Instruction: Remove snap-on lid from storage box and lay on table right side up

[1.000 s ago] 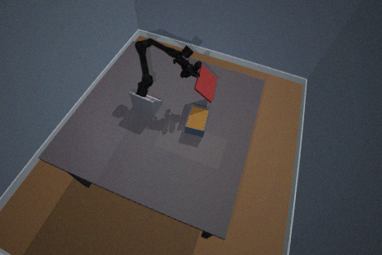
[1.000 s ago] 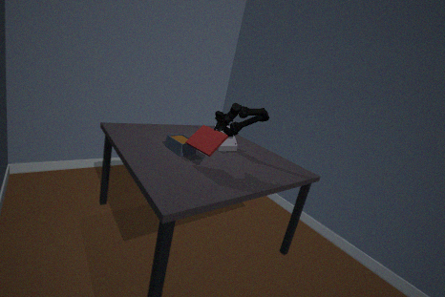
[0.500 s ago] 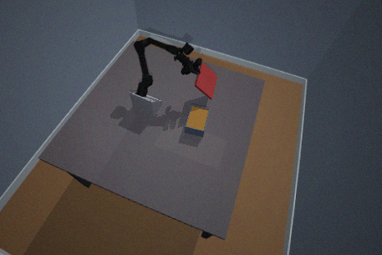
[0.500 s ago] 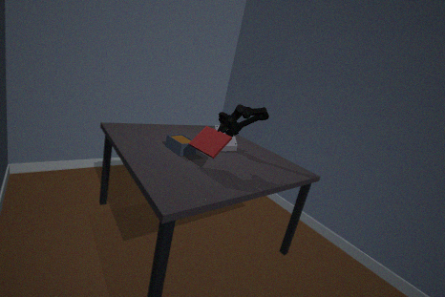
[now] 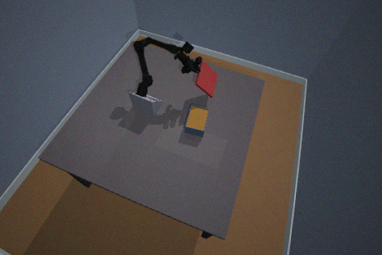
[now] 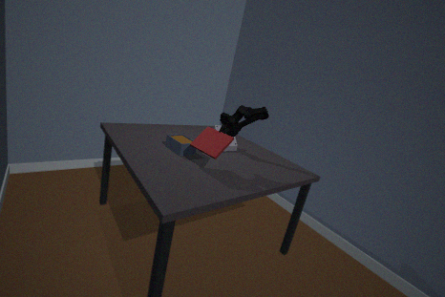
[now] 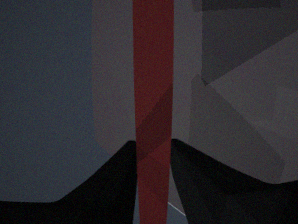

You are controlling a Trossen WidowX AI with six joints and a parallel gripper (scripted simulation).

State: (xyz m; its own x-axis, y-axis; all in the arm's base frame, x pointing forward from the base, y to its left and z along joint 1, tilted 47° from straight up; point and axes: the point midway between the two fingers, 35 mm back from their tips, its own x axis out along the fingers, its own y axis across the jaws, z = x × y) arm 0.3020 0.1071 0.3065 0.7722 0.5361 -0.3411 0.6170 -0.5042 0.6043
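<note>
Now: gripper tip 6 cm short of the red lid, 1 cm to the right of it and 5 cm above it. Also, from my gripper tip: grey storage box 11 cm ahead, 28 cm to the right, 18 cm below.
</note>
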